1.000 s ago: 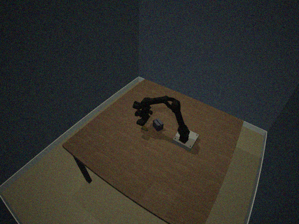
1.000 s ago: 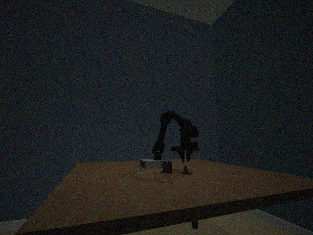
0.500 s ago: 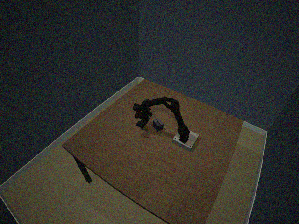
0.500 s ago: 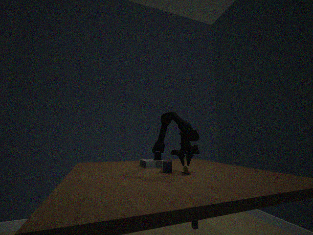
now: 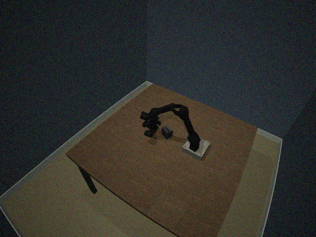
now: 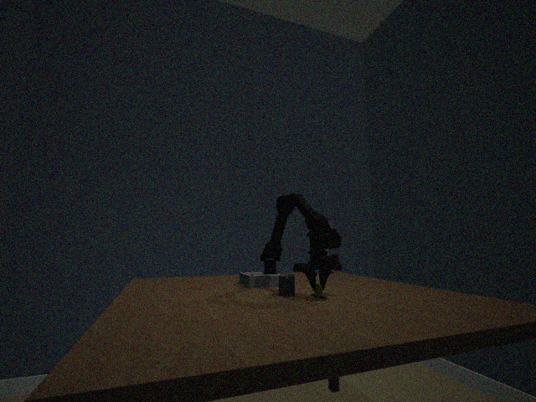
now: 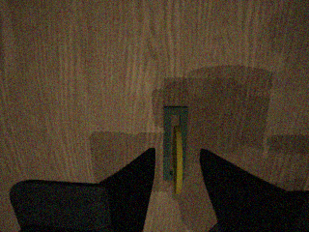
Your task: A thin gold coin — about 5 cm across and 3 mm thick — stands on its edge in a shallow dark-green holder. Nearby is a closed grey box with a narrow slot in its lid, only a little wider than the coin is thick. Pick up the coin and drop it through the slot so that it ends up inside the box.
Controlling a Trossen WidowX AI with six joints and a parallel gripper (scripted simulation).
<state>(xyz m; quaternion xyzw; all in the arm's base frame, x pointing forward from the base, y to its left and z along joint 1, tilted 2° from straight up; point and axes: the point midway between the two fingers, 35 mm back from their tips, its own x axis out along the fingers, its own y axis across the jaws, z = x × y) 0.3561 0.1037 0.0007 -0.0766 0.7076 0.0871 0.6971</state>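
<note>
Now: gripper tip right at the gold coin.
</note>
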